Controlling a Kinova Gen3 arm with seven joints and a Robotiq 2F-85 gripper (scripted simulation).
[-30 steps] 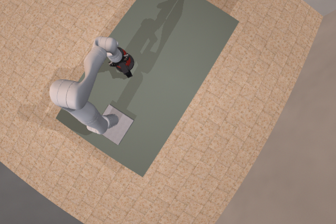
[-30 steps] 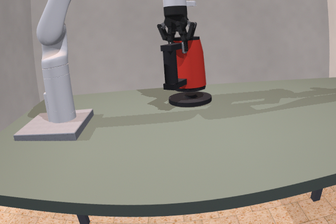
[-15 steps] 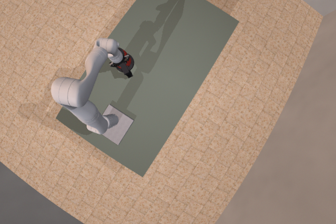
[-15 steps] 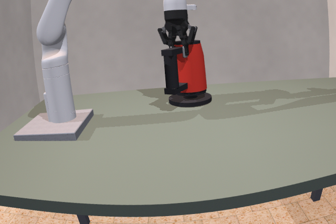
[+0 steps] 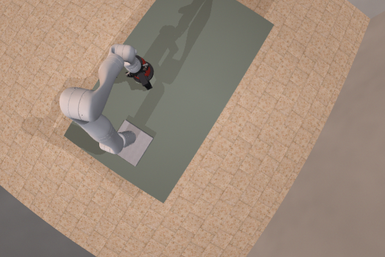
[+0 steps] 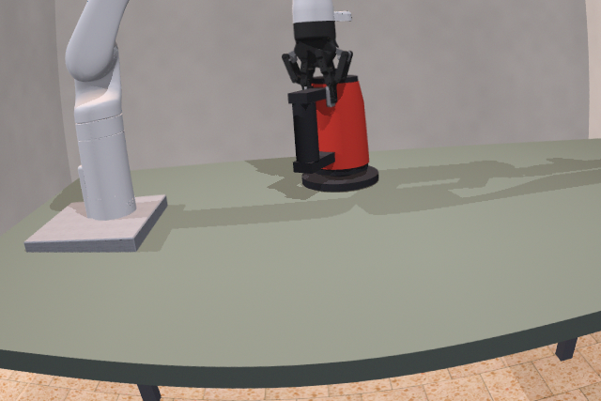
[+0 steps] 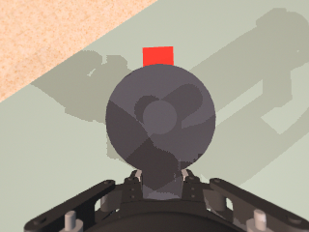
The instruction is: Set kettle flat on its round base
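Now: the red kettle 50 mm below my hand, 20 mm to the left of it and 10 mm ahead of it. Also, from my hand: black round base (160 mm below, 60 mm to the left, 30 mm ahead).
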